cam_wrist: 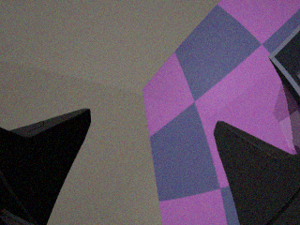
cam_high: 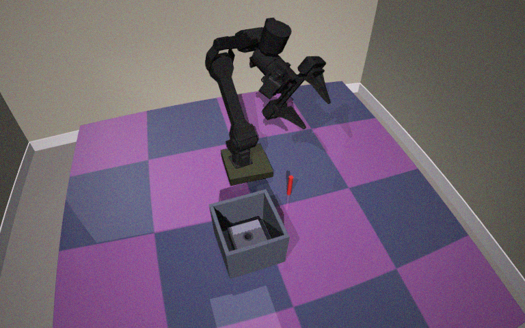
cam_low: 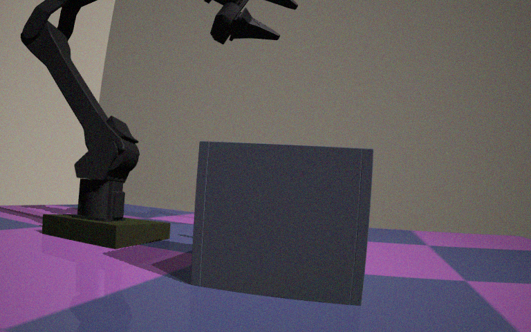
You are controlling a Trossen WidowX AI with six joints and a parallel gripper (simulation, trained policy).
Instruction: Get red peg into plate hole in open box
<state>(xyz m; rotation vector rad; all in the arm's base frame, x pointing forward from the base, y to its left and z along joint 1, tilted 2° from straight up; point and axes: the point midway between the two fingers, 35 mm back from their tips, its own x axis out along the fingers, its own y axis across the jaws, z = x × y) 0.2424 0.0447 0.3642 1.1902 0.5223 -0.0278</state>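
Right now my gripper tip is 340 mm above the red peg, 90 mm past it and 20 mm to the right of it. Also, from my gripper tip: grey plate 330 mm below, 190 mm to the right, 30 mm ahead.
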